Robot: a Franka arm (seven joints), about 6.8 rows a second.
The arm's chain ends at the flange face. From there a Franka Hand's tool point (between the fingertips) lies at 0.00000 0.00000 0.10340 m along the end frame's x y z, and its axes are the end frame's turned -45 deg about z.
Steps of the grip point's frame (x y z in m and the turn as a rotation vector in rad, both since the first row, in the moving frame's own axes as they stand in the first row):
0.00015, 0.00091, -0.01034, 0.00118, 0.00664, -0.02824
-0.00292, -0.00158, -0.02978, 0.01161, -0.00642, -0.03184
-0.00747, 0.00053, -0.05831, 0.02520, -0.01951, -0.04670
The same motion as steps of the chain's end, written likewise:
0.00036, 0.00111, -0.01034, 0.00553, 0.00386, -0.02824
-0.00186, 0.00131, -0.02977, 0.00367, -0.01275, -0.03184
-0.00163, 0.00600, -0.05826, 0.00402, -0.03161, -0.04670

